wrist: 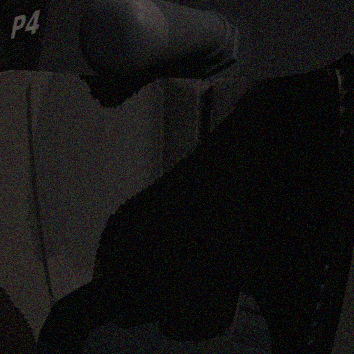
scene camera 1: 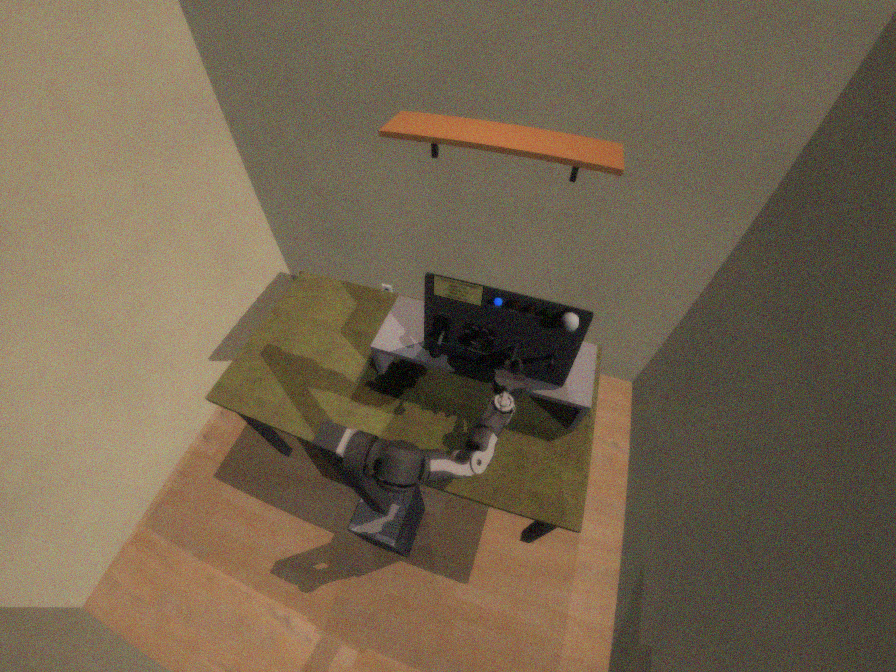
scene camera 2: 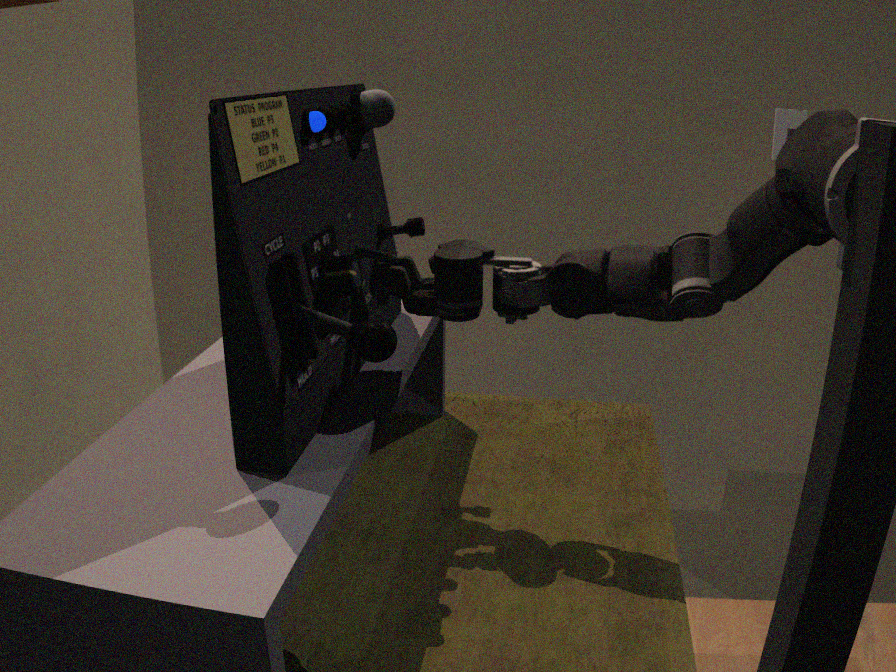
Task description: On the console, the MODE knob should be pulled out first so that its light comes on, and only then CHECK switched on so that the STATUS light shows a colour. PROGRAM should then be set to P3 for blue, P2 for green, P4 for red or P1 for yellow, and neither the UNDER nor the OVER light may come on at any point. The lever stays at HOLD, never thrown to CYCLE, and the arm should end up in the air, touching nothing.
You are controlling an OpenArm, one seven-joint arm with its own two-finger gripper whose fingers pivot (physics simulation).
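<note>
The console (scene camera 1: pixel 463 307) (scene camera 2: pixel 253 209) has its STATUS light (scene camera 1: pixel 497 301) (scene camera 2: pixel 317 121) lit blue; I see no other lamp lit. A black knob on a stem (scene camera 2: pixel 413 226), which looks like the MODE knob, stands out at the far side. The PROGRAM knob (scene camera 2: pixel 338 282) has a yellow mark, its setting unreadable. The lever (scene camera 2: pixel 376 342) (scene camera 1: pixel 440 336) slants down toward HOLD. My gripper (scene camera 1: pixel 508 371) (scene camera 2: pixel 379 271) is shut at the console face, right of PROGRAM. In the wrist view the rounded CHECK toggle (wrist: pixel 125 37) shows just above my fingers; whether they touch is unclear.
A white ball (scene camera 1: pixel 571 321) (scene camera 2: pixel 377 108) sticks out at the console's upper right. A yellow card (scene camera 1: pixel 457 290) (scene camera 2: pixel 261 137) lists STATUS colours and programs. The console stands on a pale riser (scene camera 1: pixel 398 329) (scene camera 2: pixel 166 470) on the green table (scene camera 1: pixel 311 347) (scene camera 2: pixel 564 448). An orange shelf (scene camera 1: pixel 499 135) hangs above.
</note>
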